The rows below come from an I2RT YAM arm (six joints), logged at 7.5 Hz.
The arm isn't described. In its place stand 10 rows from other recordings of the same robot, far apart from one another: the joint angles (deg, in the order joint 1, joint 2, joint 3, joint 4, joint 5, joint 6), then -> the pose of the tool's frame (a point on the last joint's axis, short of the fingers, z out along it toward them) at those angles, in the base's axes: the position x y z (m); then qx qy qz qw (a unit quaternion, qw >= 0).
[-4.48, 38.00, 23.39, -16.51, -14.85, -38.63] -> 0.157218, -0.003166, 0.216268, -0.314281, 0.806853, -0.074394, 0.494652
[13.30, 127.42, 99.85, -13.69, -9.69, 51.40] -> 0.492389, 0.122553, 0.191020, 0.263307, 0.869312, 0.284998, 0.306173
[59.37, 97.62, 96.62, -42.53, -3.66, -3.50] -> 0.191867, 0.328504, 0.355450, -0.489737, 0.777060, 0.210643, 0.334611
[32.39, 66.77, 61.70, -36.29, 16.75, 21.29] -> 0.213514, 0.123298, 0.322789, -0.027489, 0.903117, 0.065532, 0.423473
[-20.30, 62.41, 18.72, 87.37, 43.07, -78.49] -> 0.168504, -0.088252, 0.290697, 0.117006, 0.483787, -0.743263, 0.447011
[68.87, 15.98, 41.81, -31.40, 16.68, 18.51] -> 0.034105, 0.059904, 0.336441, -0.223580, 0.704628, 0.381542, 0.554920
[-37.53, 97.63, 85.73, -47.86, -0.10, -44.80] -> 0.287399, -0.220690, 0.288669, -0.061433, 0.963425, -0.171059, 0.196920
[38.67, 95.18, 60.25, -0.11, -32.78, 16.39] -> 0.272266, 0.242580, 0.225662, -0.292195, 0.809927, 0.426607, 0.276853
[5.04, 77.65, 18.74, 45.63, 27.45, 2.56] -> 0.244695, 0.005106, 0.168313, 0.130726, 0.764745, -0.145679, 0.613884
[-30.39, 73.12, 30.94, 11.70, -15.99, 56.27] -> 0.227902, -0.122287, 0.191187, 0.539689, 0.672713, 0.227748, 0.452023
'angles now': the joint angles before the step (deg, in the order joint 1, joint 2, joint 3, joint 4, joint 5, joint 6). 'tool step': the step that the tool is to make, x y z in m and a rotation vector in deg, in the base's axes. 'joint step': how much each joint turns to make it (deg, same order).
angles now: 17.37 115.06 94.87 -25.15 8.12 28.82
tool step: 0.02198 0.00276 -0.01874 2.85 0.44 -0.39
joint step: -0.63 5.50 3.88 1.81 -2.19 1.85
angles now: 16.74 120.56 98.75 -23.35 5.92 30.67
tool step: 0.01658 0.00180 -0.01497 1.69 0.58 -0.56
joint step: -0.44 4.44 3.62 0.62 -1.18 1.35
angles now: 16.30 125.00 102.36 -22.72 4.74 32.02
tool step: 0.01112 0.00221 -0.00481 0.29 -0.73 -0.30
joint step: -0.11 2.70 3.06 0.41 0.08 0.19
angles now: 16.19 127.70 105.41 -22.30 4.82 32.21
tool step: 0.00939 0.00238 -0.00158 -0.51 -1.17 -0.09
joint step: 0.01 2.19 2.95 0.27 0.64 -0.52
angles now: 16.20 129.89 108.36 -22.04 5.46 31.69
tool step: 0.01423 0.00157 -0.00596 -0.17 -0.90 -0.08
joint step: -0.25 3.63 4.54 -0.05 0.15 -0.42
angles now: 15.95 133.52 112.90 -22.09 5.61 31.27
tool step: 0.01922 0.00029 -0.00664 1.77 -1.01 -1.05
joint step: -0.56 5.02 6.88 -0.54 -0.59 1.40
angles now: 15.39 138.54 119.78 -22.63 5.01 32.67
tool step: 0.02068 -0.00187 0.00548 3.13 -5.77 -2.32
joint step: -0.71 3.94 6.26 3.86 0.32 2.20
